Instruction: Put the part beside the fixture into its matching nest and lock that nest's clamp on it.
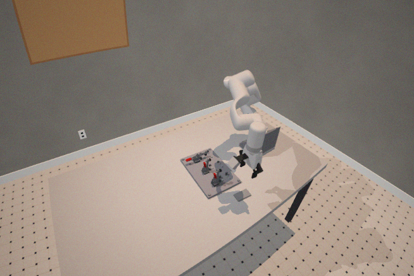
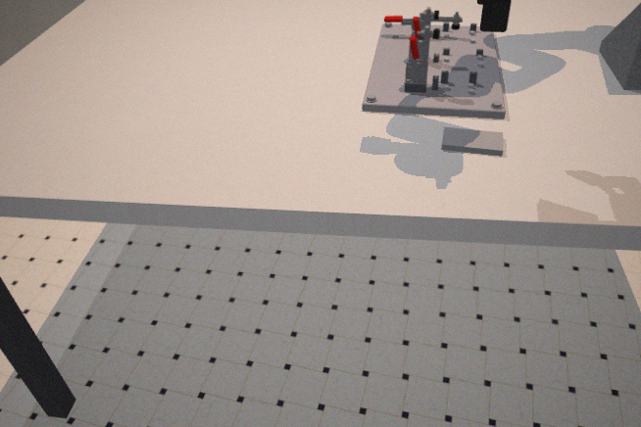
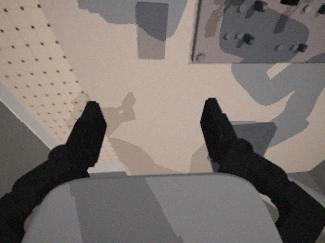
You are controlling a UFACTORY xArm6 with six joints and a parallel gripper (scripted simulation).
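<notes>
Now: the flat grey part 210 mm below my hand. From my hand the other things lie so: grey fixture plate 30 mm ahead, 260 mm to the right, 210 mm below.
</notes>
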